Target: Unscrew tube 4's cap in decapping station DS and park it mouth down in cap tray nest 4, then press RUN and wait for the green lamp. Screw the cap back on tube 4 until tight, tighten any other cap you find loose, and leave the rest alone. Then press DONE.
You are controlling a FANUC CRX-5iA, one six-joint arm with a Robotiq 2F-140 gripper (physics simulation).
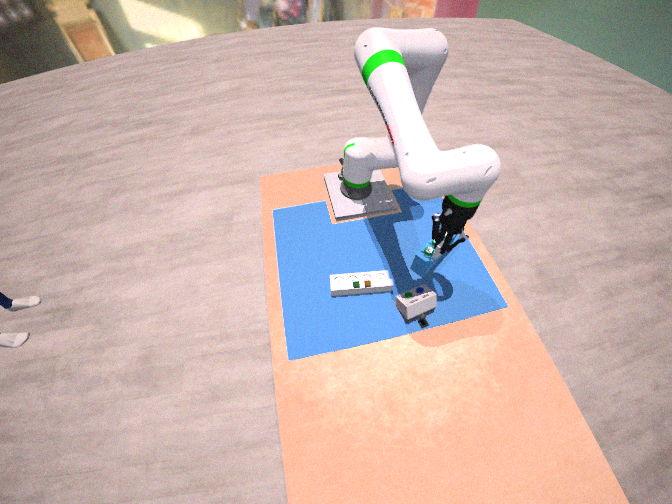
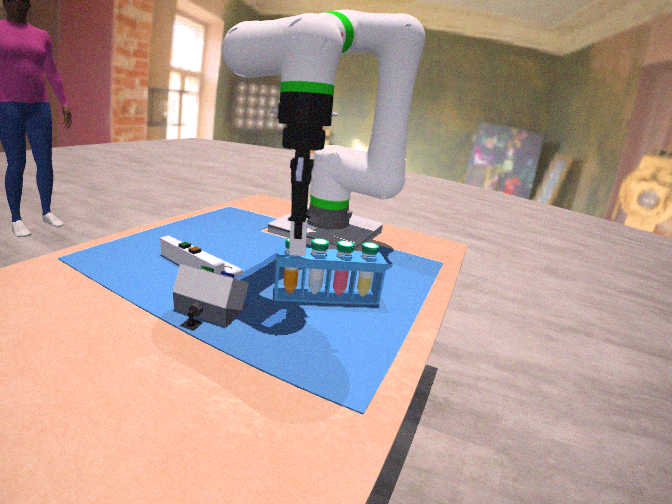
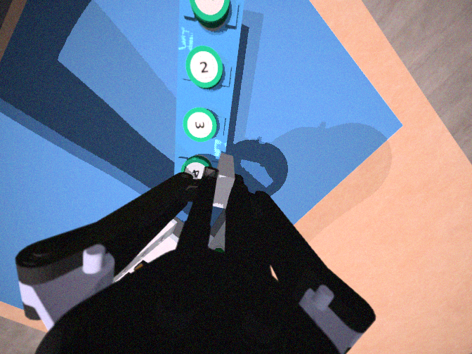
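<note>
Cap 4 (image 3: 194, 170) sits on tube 4 (image 2: 290, 281), the orange one, at the end of the blue rack (image 1: 420, 264) (image 2: 355, 265) (image 3: 186, 95). Cap 3 (image 2: 320, 245) (image 3: 199, 124), cap 2 (image 2: 345, 248) (image 3: 204, 67) and cap 1 (image 2: 370, 248) (image 3: 210, 7) sit on their tubes; looseness cannot be told. My gripper (image 1: 439, 250) (image 2: 296, 244) (image 3: 223, 165) is shut with nothing between its fingertips. They are right beside cap 4 and partly hide it; contact is unclear. The white cap tray (image 1: 347, 291) (image 2: 172, 251) shows no caps in its nests.
The grey button box (image 1: 416, 308) (image 2: 201, 283) stands near the mat's front edge, with a green button (image 1: 408, 295) and a blue button (image 1: 419, 290). The tray carries a green square (image 1: 356, 284) and an orange square (image 1: 367, 283); whether either is lit is unclear.
</note>
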